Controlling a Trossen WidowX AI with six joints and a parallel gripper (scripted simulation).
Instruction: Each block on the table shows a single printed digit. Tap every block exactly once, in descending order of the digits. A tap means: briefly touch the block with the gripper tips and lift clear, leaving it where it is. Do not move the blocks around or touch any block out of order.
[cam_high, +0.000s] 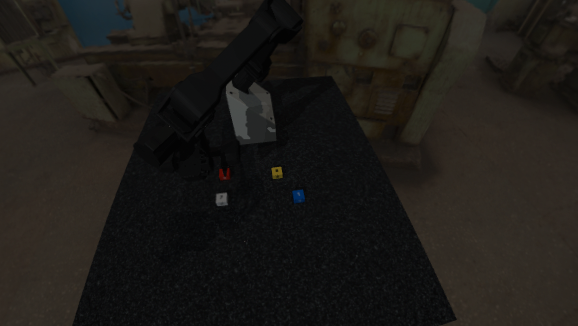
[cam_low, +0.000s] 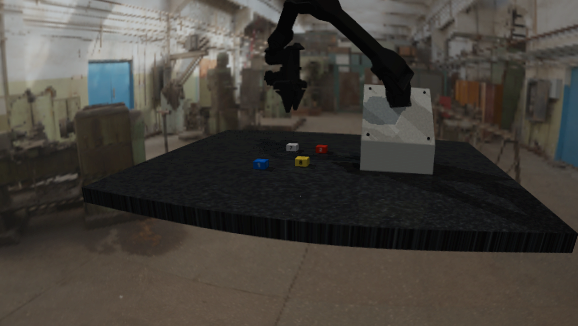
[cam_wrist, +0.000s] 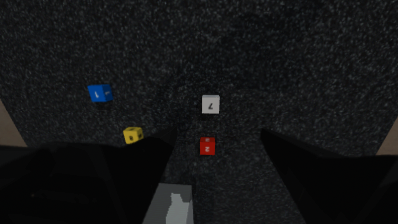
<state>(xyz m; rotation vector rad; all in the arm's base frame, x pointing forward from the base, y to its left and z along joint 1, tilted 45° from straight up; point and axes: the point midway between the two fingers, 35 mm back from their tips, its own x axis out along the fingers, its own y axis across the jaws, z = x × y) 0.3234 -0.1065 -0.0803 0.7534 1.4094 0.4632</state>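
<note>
My gripper tip is 5 cm past the yellow block, 19 cm to the right of it and 11 cm above it. Round my gripper tip: blue block 5 cm ahead, 23 cm to the left, 11 cm below; then white block 1 cm to the left, 11 cm below; then red block 10 cm behind, 2 cm to the left, 11 cm below.
</note>
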